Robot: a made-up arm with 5 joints. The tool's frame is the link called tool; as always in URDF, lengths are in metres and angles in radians. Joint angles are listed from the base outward. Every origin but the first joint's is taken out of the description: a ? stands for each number. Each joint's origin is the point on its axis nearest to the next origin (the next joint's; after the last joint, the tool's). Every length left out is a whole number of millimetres.
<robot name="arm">
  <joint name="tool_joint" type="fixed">
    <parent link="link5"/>
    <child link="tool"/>
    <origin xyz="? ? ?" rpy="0 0 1.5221"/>
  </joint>
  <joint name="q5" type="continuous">
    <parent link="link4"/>
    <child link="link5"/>
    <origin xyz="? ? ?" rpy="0 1.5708 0"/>
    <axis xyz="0 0 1"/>
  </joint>
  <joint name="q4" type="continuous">
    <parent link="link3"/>
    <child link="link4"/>
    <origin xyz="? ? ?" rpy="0 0 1.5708"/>
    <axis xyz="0 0 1"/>
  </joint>
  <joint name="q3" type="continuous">
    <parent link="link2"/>
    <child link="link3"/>
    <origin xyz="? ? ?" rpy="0 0 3.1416"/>
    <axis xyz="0 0 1"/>
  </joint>
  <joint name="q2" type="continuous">
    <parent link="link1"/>
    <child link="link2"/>
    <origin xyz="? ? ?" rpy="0 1.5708 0"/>
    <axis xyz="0 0 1"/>
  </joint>
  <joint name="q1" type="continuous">
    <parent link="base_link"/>
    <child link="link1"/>
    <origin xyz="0.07 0 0.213" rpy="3.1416 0 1.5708"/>
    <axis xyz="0 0 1"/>
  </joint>
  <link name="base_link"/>
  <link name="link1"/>
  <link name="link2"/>
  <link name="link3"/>
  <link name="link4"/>
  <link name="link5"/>
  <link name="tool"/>
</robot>
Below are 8 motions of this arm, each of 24 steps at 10 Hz.
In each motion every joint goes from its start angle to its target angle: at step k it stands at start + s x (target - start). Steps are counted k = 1, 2, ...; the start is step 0. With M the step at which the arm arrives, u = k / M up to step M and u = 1 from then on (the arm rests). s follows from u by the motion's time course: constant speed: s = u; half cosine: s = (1 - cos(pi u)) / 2; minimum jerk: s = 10 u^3 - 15 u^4 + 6 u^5.
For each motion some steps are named. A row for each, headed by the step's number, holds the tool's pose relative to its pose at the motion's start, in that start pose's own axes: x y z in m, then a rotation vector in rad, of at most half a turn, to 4 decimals.
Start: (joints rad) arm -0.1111 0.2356 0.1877 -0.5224 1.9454
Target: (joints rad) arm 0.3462 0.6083 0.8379 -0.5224 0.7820
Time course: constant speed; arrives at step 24
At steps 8, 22, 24:
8: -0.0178 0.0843 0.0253 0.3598 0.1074 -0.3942
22: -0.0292 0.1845 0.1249 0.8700 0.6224 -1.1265
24: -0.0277 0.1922 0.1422 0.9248 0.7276 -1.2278

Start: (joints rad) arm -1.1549 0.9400 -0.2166 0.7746 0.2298
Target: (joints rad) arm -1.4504 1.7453 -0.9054 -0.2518 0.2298
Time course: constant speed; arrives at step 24
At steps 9, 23, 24:
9: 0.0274 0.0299 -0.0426 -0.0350 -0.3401 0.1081
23: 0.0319 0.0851 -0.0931 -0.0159 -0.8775 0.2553
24: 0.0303 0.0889 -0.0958 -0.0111 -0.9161 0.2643

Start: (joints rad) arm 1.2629 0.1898 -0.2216 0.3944 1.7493
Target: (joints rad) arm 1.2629 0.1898 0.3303 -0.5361 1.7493
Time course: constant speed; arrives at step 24
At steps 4, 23, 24:
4: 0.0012 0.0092 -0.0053 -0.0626 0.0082 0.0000
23: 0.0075 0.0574 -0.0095 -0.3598 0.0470 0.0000
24: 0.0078 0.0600 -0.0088 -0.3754 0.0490 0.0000

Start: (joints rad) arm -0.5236 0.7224 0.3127 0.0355 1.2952
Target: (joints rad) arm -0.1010 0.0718 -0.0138 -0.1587 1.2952
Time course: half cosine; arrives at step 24
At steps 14, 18, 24:
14: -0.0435 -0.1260 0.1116 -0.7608 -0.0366 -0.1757
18: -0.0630 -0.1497 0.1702 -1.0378 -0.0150 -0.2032
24: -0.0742 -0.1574 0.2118 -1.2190 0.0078 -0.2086

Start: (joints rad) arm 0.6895 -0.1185 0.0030 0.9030 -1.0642
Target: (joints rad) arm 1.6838 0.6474 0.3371 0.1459 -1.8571
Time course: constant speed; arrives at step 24
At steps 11, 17, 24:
11: 0.0802 -0.1146 -0.0729 -0.2329 -0.2461 -0.7075
17: 0.1012 -0.1996 -0.0847 -0.3179 -0.4017 -1.1066
24: 0.0937 -0.2987 -0.0784 -0.3785 -0.6007 -1.5791

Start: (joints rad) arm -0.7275 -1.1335 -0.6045 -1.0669 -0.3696
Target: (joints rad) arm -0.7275 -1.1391 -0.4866 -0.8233 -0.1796
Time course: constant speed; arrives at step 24
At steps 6, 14, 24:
6: -0.0071 -0.0032 0.0040 -0.0342 0.0821 0.0475
14: -0.0164 -0.0073 0.0102 -0.0737 0.1942 0.1104
24: -0.0275 -0.0122 0.0194 -0.1132 0.3380 0.1880

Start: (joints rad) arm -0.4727 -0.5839 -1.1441 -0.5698 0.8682
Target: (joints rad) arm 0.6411 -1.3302 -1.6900 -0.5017 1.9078
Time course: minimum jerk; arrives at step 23
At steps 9, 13, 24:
9: 0.1166 -0.0321 -0.0167 -0.1554 -0.4315 0.5164
13: 0.2501 -0.0166 0.0339 -0.4137 -0.9090 0.9094
24: 0.3541 0.0306 0.1804 -0.8469 -1.4545 1.0696

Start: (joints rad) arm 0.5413 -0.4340 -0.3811 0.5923 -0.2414
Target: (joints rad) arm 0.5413 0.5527 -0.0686 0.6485 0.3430
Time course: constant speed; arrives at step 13
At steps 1, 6, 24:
1: -0.0198 -0.0059 -0.0189 -0.0276 0.1006 0.0449
6: -0.1363 -0.0407 -0.0790 -0.0970 0.6199 0.2608
24: -0.3069 -0.0916 -0.0600 0.0029 1.3723 0.4911

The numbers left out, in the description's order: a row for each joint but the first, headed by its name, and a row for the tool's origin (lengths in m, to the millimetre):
tool: 0 0 0
q5: -0.065 0 0
q4: -0.006 -0.157 0
q3: 0.136 0.034 0
q2: 0.002 0.028 0

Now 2 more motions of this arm.
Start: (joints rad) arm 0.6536 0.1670 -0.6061 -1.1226 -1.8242
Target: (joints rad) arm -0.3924 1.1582 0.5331 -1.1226 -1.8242
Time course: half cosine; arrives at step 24
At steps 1, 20, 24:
1: -0.0004 -0.0020 0.0015 -0.0087 -0.0027 -0.0045
20: -0.2107 0.0302 0.4177 -2.0097 0.3830 -0.6147
24: -0.2060 0.0592 0.4349 -2.1416 0.4858 -0.5965

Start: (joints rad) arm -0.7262 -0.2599 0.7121 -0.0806 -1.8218
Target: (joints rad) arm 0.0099 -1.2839 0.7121 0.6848 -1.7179
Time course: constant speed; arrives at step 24
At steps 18, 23, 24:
18: 0.0579 0.0630 0.1345 0.3196 -0.4652 -0.0741
23: 0.0554 0.0579 0.1733 0.3992 -0.6049 -0.0782
24: 0.0539 0.0559 0.1804 0.4145 -0.6334 -0.0782

